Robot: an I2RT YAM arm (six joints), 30 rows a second.
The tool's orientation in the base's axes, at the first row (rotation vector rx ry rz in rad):
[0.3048 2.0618 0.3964]
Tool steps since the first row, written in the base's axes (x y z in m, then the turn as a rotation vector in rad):
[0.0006 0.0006 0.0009 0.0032 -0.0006 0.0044]
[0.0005 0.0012 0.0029 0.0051 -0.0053 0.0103]
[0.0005 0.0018 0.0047 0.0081 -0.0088 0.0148]
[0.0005 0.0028 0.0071 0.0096 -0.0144 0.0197]
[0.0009 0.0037 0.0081 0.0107 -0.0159 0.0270]
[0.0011 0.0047 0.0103 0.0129 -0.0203 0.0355]
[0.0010 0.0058 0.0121 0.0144 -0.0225 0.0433]
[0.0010 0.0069 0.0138 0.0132 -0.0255 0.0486]
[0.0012 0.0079 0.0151 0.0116 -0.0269 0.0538]
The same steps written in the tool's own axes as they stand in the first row. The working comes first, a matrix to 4 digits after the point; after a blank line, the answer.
The tool's axes in the first row as the columns of a matrix, in the base's axes (used below as rounded here):
[-0.4919 0.0535 0.8690]
[0.3719 0.9154 0.1542]
[-0.7872 0.3990 -0.4702]

[-0.0008 0.0009 0.0002 -0.0053 0.0014 0.0006]
[-0.0021 0.0023 -0.0007 -0.0126 -0.0005 -0.0012]
[-0.0033 0.0035 -0.0015 -0.0189 -0.0017 -0.0013]
[-0.0048 0.0054 -0.0025 -0.0256 -0.0048 -0.0031]
[-0.0054 0.0067 -0.0025 -0.0324 -0.0032 -0.0058]
[-0.0069 0.0085 -0.0032 -0.0418 -0.0037 -0.0086]
[-0.0079 0.0102 -0.0039 -0.0495 -0.0025 -0.0113]
[-0.0088 0.0119 -0.0046 -0.0542 -0.0032 -0.0153]
[-0.0095 0.0133 -0.0048 -0.0581 -0.0025 -0.0194]

